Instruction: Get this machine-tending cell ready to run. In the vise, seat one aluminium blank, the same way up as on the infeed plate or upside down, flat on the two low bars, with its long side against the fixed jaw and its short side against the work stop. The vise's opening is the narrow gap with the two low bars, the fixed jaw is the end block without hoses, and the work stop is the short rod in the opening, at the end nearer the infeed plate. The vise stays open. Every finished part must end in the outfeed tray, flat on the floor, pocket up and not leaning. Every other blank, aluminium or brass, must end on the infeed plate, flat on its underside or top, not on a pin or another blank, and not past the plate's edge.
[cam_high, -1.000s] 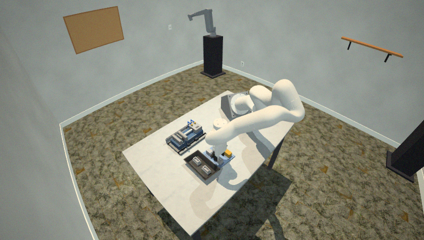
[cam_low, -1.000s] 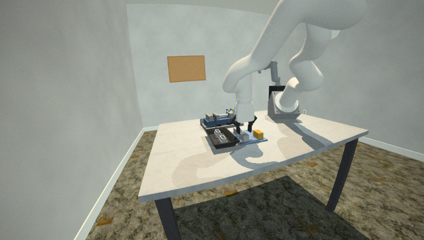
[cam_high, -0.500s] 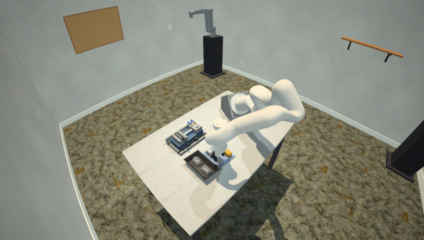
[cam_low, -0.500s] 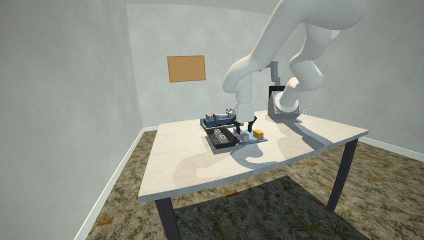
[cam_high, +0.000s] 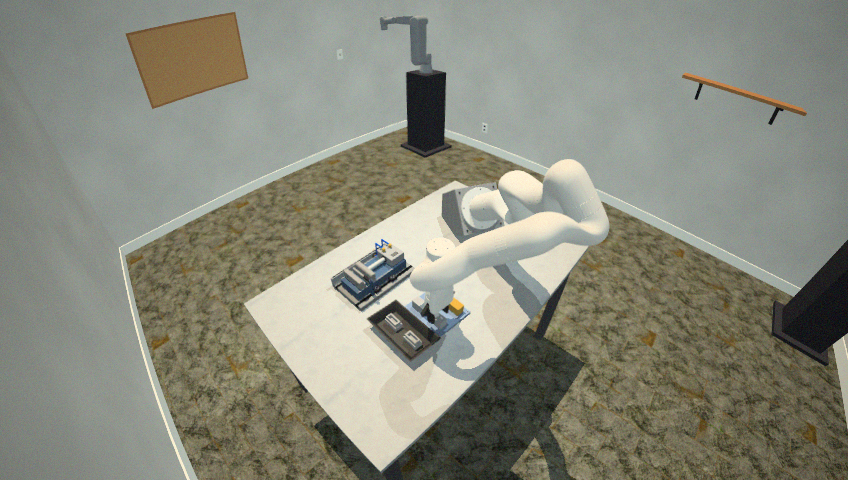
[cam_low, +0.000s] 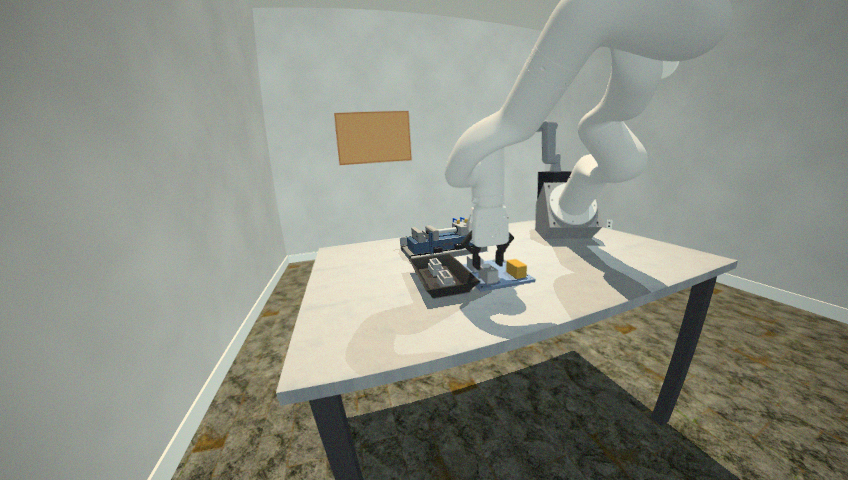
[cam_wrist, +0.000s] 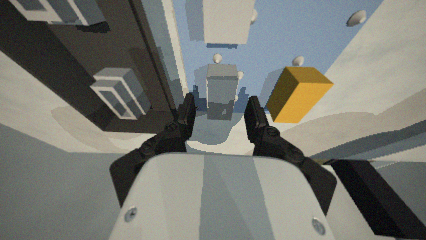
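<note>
The brass blank lies 9 cm behind my hand and 4 cm below it. Also, from my hand: blue vise 33 cm to the right, 3 cm ahead, 2 cm below.
</note>
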